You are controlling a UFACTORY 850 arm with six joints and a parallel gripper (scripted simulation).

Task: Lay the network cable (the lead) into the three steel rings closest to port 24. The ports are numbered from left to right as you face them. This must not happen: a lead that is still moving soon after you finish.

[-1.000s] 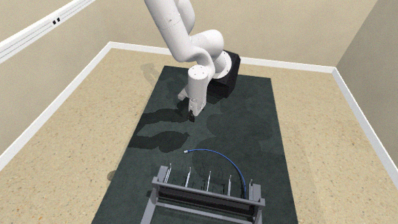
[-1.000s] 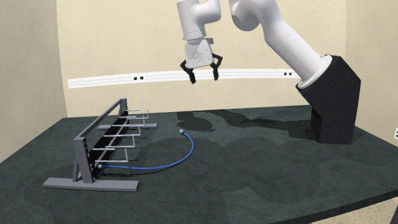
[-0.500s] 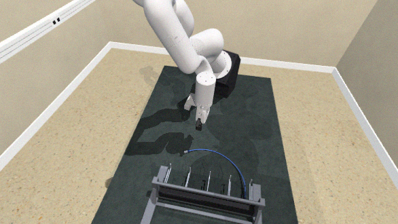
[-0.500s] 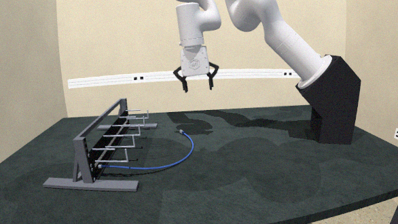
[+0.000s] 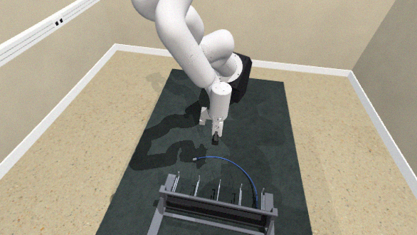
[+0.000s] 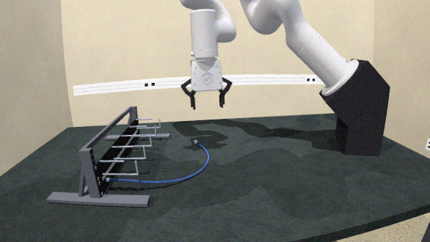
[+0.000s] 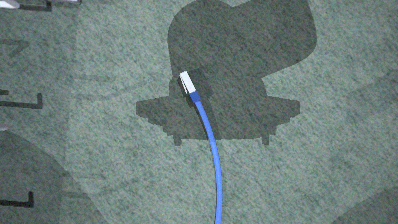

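My hand is 10 mm short of the white plug, 100 mm to the left of it and 170 mm above it. Round my hand: grey patch-panel rack: 310 mm ahead, 70 mm to the right, 100 mm below.
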